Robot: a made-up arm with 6 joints.
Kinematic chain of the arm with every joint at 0, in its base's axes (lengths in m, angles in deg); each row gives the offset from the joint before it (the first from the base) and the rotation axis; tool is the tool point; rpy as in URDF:
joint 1: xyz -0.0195 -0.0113 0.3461 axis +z
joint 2: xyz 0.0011 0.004 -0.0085 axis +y
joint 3: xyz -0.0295 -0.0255 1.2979 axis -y
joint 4: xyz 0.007 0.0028 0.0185 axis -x
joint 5: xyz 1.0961 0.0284 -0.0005 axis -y
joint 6: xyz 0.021 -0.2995 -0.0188 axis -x
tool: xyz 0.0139 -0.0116 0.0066 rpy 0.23 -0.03 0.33
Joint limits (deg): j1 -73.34..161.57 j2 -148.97..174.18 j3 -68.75..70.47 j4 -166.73..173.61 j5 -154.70..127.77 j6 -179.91..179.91
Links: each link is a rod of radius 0.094 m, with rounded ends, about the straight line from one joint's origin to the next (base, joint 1, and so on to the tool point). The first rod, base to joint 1, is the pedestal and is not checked.
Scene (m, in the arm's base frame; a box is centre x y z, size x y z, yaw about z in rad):
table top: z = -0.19
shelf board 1: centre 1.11 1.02 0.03 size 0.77 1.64 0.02 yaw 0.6
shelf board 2: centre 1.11 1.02 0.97 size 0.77 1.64 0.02 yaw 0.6
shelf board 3: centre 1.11 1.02 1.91 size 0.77 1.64 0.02 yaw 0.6
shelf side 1: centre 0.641 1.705 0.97 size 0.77 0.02 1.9 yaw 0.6
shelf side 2: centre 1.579 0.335 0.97 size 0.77 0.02 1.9 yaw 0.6
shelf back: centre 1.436 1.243 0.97 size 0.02 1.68 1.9 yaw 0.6
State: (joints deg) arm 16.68 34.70 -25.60 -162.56 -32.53 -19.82
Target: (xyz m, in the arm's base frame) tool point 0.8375 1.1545 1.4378
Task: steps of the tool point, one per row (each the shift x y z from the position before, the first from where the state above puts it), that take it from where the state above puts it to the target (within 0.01 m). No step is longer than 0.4 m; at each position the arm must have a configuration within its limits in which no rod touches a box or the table.
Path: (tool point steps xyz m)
1: -0.2261 -0.1540 0.1422
2: -0.2679 -0.1133 0.0684
3: 0.0697 0.1992 0.2106
4: -0.0598 0.2066 0.2747
5: -0.1842 0.1383 0.3138
6: 0.1995 0.1494 0.0207
7: 0.2114 0.1317 -0.0206

